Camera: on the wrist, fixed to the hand. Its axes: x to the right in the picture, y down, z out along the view.
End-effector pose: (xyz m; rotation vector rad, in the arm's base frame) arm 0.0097 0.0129 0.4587 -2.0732 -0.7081 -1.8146
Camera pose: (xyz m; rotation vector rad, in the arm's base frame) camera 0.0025 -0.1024 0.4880 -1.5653 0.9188 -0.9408
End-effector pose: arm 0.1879 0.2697 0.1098 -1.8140 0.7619 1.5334
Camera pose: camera 0.1599 0.1542 0.0999 0.8999 -1.8396 -1.6704
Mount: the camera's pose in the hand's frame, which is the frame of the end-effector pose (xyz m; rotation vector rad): 0.0088 0.0953 -0.0711 -0.1321 0.1246 1.5766
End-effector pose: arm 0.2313 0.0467 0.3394 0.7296 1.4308 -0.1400
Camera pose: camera 0.2208 0.1617 0.3691 1.5507 0.6260 1.2084
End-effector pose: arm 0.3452 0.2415 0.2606 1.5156 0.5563 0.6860
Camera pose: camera 0.2950 0.2917 0.3564 1.5803 -0.7619 1.9363
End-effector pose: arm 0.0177 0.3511 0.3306 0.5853 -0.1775 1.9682
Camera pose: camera -0.0921 0.3408 0.2852 -0.1178 0.6820 -2.6488
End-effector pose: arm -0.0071 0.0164 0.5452 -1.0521 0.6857 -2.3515
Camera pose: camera -0.0472 -0.0440 0.4506 -0.1274 1.1228 -0.9690
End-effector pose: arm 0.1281 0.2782 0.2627 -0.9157 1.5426 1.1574
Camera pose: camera 0.0188 0.2349 0.2829 -0.3930 -2.1511 -2.0976
